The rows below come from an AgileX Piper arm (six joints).
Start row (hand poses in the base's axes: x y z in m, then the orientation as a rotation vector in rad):
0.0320, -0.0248, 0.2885, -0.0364, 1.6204, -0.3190
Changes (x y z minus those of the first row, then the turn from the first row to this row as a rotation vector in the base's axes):
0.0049, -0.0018, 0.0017, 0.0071, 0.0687, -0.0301
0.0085, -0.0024, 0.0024, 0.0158, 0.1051, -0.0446
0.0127, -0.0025, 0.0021, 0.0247, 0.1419, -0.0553
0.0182, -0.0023, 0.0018, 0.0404, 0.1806, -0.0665
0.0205, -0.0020, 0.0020, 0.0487, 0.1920, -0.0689
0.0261, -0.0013, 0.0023, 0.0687, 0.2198, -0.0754
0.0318, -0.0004, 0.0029, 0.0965, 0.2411, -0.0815
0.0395, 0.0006, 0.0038, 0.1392, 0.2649, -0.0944
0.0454, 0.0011, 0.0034, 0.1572, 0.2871, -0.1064
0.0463, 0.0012, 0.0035, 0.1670, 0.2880, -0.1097
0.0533, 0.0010, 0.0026, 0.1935, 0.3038, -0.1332
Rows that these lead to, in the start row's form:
0.0369, -0.0266, 0.2902, -0.0177, 1.6914, -0.3383
0.0405, -0.0272, 0.2909, -0.0050, 1.7297, -0.3434
0.0447, -0.0273, 0.2906, 0.0048, 1.7681, -0.3453
0.0502, -0.0271, 0.2903, 0.0201, 1.8095, -0.3419
0.0525, -0.0268, 0.2905, 0.0268, 1.8221, -0.3370
0.0581, -0.0261, 0.2908, 0.0436, 1.8529, -0.3259
0.0638, -0.0252, 0.2914, 0.0673, 1.8781, -0.3075
0.0715, -0.0242, 0.2923, 0.1084, 1.9076, -0.2817
0.0774, -0.0237, 0.2919, 0.1296, 1.9323, -0.2760
0.0783, -0.0236, 0.2920, 0.1401, 1.9344, -0.2703
0.0853, -0.0238, 0.2911, 0.1790, 1.9538, -0.2663

